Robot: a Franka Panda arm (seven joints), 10 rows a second.
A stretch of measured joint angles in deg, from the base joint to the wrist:
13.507 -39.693 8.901 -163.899 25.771 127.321 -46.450
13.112 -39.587 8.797 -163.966 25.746 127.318 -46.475
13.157 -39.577 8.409 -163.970 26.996 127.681 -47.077
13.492 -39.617 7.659 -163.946 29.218 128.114 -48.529
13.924 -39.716 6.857 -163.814 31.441 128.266 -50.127
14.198 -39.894 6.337 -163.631 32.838 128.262 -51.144
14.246 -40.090 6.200 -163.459 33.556 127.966 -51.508
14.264 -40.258 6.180 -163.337 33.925 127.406 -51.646
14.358 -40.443 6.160 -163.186 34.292 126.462 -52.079
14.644 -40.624 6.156 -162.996 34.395 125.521 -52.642
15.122 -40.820 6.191 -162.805 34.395 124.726 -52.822
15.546 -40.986 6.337 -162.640 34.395 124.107 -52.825
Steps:
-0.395 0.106 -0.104 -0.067 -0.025 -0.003 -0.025
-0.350 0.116 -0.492 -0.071 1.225 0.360 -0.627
-0.015 0.076 -1.242 -0.047 3.447 0.793 -2.079
0.417 -0.023 -2.044 0.085 5.670 0.945 -3.677
0.691 -0.201 -2.564 0.268 7.067 0.941 -4.694
0.739 -0.397 -2.701 0.440 7.785 0.645 -5.058
0.757 -0.565 -2.721 0.562 8.154 0.085 -5.196
0.851 -0.750 -2.741 0.713 8.521 -0.859 -5.629
1.137 -0.931 -2.745 0.903 8.624 -1.800 -6.192
1.615 -1.127 -2.710 1.094 8.624 -2.595 -6.372
2.039 -1.293 -2.564 1.259 8.624 -3.214 -6.375

